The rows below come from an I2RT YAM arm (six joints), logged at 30 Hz.
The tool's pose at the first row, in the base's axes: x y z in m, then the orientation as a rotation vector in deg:
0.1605 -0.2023 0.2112 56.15 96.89 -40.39
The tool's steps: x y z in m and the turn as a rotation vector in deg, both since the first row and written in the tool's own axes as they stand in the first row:
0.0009 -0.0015 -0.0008 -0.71 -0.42 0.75
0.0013 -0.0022 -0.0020 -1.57 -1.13 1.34
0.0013 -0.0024 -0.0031 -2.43 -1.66 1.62
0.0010 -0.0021 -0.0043 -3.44 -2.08 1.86
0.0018 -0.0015 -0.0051 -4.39 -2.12 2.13
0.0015 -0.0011 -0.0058 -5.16 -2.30 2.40
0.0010 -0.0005 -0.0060 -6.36 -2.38 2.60
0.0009 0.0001 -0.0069 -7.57 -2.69 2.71
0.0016 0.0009 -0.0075 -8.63 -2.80 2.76
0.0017 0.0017 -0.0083 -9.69 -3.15 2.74
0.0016 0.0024 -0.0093 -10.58 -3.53 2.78
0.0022 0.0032 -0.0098 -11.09 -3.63 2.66
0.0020 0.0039 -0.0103 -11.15 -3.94 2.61
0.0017 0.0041 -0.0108 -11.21 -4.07 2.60
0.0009 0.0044 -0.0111 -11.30 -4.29 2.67
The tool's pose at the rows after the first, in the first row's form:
0.1587 -0.2021 0.2106 56.03 96.22 -39.42
0.1574 -0.2014 0.2106 55.53 95.42 -38.52
0.1567 -0.2006 0.2109 54.89 94.96 -37.77
0.1565 -0.1995 0.2116 54.16 94.65 -36.87
0.1565 -0.1984 0.2111 53.68 94.62 -35.85
0.1566 -0.1977 0.2116 53.26 94.45 -35.06
0.1571 -0.1973 0.2121 52.54 94.46 -33.89
0.1572 -0.1963 0.2125 51.63 94.33 -32.85
0.1575 -0.1952 0.2120 50.87 94.38 -31.92
0.1578 -0.1942 0.2122 49.94 94.25 -31.12
0.1579 -0.1930 0.2126 49.17 94.03 -30.45
0.1583 -0.1920 0.2122 48.67 94.09 -30.11
0.1587 -0.1913 0.2125 48.44 93.86 -30.21
0.1587 -0.1909 0.2130 48.33 93.77 -30.21
0.1589 -0.1907 0.2138 48.21 93.55 -30.18

